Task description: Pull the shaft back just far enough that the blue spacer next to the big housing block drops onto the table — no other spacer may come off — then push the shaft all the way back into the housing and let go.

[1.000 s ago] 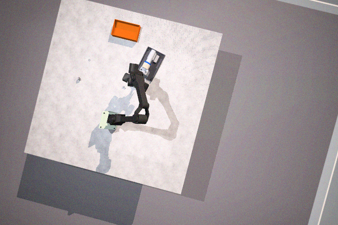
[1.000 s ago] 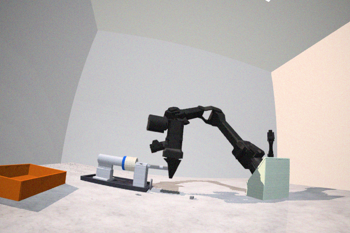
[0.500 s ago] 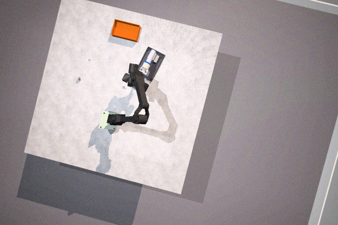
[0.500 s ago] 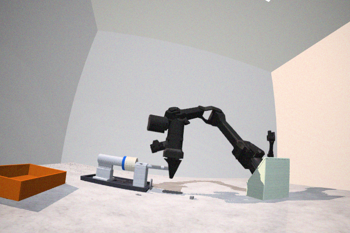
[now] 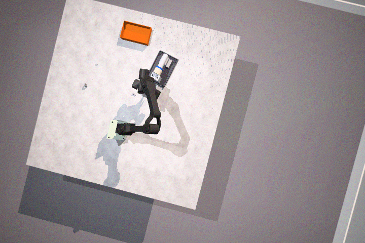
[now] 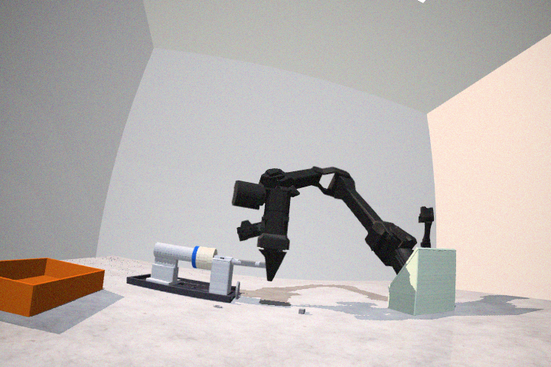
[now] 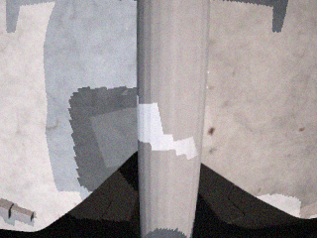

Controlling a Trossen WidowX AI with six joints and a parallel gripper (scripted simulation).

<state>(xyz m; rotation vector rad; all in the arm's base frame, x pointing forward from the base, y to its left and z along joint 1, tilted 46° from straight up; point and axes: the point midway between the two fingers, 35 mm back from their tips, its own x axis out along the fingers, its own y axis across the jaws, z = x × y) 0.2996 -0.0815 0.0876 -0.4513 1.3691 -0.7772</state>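
Right now the shaft is 80 mm ahead of my gripper tip, 20 mm to the right of it and 30 mm above it. From my gripper tip the other things lie so: blue spacer 170 mm ahead, 40 mm to the right, 30 mm above; then orange bin 390 mm ahead, 200 mm to the left, 40 mm below; then dark bit 40 mm behind, 110 mm to the left, 40 mm below.
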